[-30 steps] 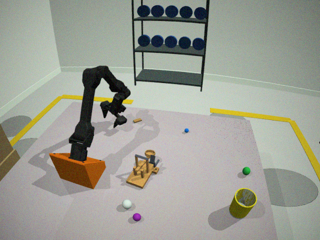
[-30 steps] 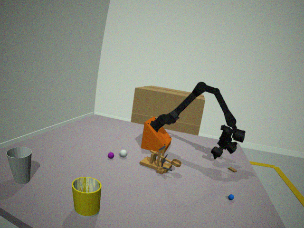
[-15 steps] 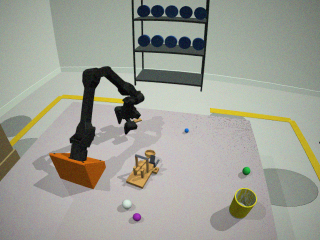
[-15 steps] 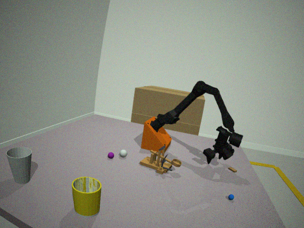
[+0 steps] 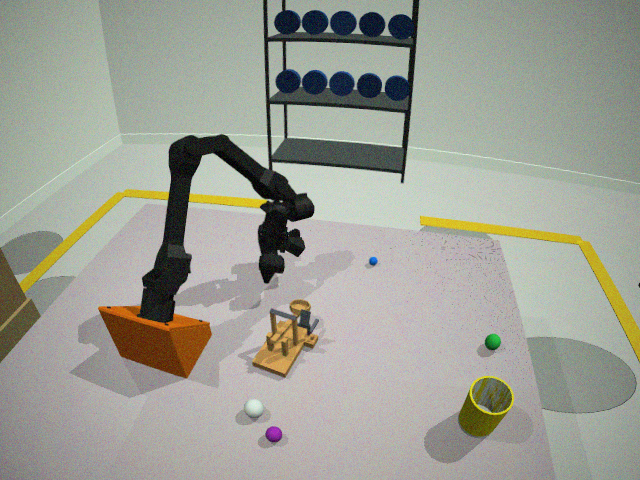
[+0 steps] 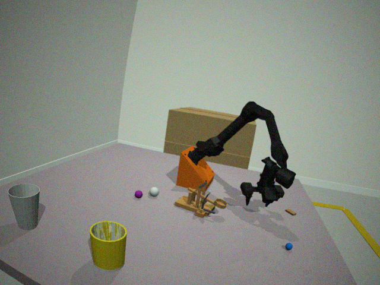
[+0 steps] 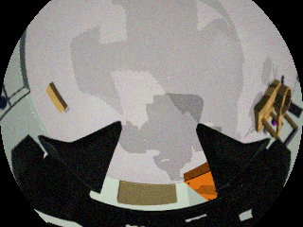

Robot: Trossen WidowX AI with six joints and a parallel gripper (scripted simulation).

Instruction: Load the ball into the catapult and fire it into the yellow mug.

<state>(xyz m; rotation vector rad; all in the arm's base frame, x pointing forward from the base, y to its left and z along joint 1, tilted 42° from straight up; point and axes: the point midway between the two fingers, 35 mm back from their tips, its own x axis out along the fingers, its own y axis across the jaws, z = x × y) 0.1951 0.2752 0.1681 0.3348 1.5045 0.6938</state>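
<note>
My gripper tip is now 230 mm to the left of the wooden catapult, 110 mm short of it and 40 mm below it. Round my gripper tip: small wooden block (170 mm to the left, 10 mm below); then white ball (430 mm to the right, 50 mm ahead, 10 mm above); then small blue ball (300 mm ahead, 80 mm to the left).
</note>
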